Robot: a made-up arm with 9 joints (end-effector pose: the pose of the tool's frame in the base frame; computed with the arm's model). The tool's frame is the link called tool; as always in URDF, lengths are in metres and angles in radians.
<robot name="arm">
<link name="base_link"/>
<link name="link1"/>
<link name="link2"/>
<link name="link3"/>
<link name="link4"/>
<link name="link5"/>
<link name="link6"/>
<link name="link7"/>
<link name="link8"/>
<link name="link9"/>
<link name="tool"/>
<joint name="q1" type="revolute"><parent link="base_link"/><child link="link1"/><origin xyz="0.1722 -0.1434 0.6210"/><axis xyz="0 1 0"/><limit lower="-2.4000" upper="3.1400"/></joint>
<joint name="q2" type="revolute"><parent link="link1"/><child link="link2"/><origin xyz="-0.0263 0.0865 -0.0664"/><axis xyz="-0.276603 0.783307 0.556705"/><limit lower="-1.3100" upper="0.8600"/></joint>
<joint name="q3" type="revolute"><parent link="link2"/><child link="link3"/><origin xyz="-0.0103 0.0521 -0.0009"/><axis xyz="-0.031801 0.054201 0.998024"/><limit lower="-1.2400" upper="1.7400"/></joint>
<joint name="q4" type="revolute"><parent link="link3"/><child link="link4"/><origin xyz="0.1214 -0.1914 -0.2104"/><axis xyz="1 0 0"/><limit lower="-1.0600" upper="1.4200"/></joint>
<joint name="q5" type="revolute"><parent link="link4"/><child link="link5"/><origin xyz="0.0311 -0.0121 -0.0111"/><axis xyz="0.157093 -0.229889 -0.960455"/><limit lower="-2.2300" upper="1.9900"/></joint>
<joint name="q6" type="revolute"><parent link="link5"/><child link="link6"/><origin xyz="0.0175 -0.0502 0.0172"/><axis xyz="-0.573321 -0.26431 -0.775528"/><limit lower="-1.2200" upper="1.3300"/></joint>
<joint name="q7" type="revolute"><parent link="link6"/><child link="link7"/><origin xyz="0.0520 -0.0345 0.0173"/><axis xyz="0 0 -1"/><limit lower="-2.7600" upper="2.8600"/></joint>
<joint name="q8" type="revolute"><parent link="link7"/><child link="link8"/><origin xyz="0.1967 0.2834 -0.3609"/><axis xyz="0 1 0"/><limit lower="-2.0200" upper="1.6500"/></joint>
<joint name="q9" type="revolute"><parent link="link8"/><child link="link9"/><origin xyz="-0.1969 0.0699 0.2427"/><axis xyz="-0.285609 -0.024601 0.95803"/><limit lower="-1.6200" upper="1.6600"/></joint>
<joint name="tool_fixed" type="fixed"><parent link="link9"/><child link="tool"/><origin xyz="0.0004 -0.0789 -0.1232" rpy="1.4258 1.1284 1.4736"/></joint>
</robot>
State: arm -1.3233 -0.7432 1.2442 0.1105 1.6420 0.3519 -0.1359 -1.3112 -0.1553
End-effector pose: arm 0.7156 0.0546 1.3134 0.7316 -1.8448 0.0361
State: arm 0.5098 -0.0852 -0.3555 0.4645 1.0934 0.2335 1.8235 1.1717 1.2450
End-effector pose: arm -0.4352 -0.3857 0.1496 2.1918 -0.1209 -0.6118
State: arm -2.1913 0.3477 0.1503 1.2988 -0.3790 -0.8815 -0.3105 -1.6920 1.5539
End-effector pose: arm 0.4493 -0.0525 0.4225 -0.8029 -2.6087 1.1468
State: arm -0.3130 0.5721 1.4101 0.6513 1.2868 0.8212 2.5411 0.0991 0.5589
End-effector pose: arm 0.3283 -0.3377 0.2006 0.9970 0.4299 -1.8229
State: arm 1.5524 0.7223 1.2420 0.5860 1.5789 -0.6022 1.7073 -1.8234 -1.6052
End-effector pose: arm -0.8868 0.1554 0.9834 -0.1835 1.2413 -1.1258
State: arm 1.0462 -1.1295 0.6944 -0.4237 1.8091 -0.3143 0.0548 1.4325 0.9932
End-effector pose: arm 0.5402 -0.5665 0.4716 0.9678 1.4926 0.8597
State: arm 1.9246 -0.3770 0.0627 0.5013 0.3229 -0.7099 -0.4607 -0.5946 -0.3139
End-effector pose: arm -0.1761 0.1584 0.7087 1.9541 1.5447 0.1713
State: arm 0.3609 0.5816 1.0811 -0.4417 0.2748 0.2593 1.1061 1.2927 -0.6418
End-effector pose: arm 0.4058 0.3299 0.0088 0.7565 2.4710 -1.1042
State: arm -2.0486 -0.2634 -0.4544 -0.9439 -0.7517 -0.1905 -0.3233 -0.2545 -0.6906
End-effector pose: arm 0.7270 -0.2242 0.6335 0.2562 -0.2192 0.1216
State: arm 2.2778 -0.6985 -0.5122 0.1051 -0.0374 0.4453 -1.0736 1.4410 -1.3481
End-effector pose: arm -0.2446 -0.0282 0.5084 0.4829 -1.3661 1.7656
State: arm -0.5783 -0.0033 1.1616 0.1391 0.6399 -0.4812 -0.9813 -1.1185 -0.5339
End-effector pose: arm 0.3992 0.0543 -0.0308 0.0529 0.4062 2.4189
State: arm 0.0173 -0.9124 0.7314 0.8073 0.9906 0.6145 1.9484 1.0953 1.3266
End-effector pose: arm 0.3607 -0.3835 0.0007 2.3685 0.0895 0.4857
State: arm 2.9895 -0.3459 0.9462 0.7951 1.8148 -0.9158 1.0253 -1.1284 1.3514
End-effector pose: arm -0.5000 0.2051 0.8058 -0.1040 -1.8920 0.5798
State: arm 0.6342 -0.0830 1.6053 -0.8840 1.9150 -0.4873 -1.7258 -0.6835 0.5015
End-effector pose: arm 0.0757 0.1969 -0.0927 -1.1192 -0.5784 1.9342
